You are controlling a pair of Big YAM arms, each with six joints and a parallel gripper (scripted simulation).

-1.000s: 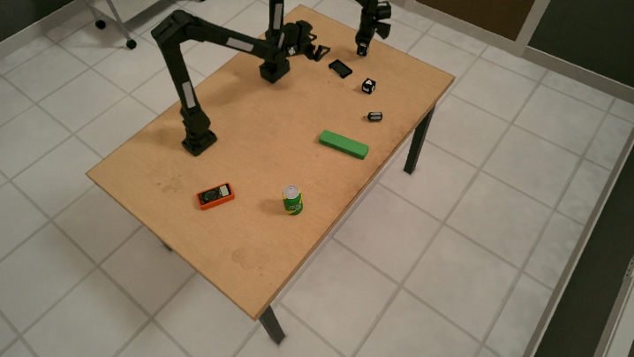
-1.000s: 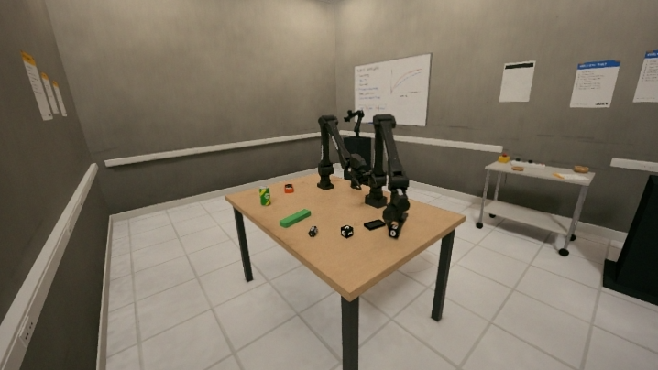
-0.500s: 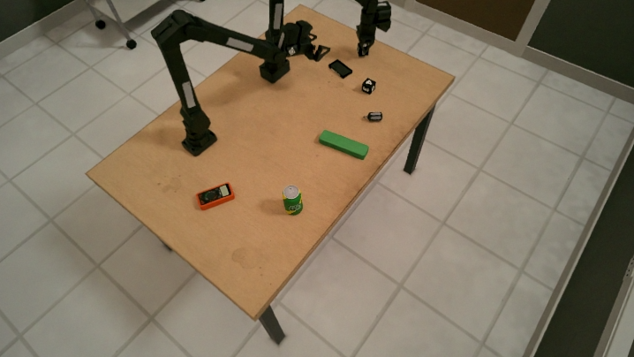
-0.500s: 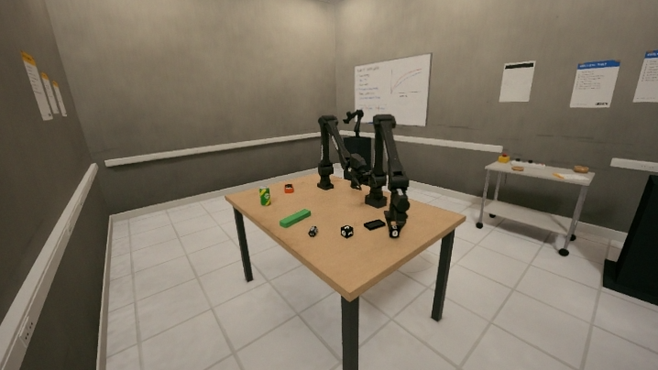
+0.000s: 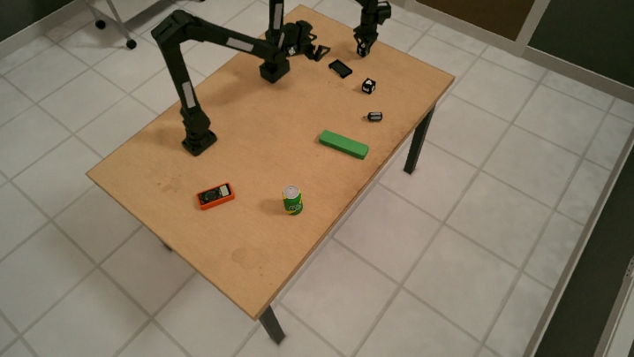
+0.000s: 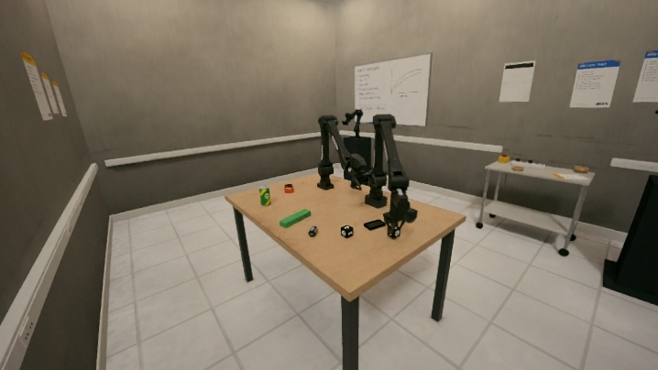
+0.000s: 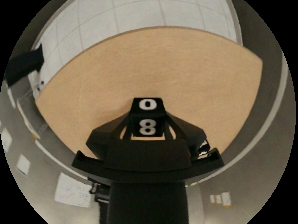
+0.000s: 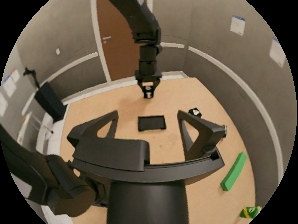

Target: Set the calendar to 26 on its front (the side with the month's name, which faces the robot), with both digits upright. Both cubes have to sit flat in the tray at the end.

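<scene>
Now: left hand 180 mm to the left of the black calendar cube, 140 mm short of it and 20 mm above it.
</scene>
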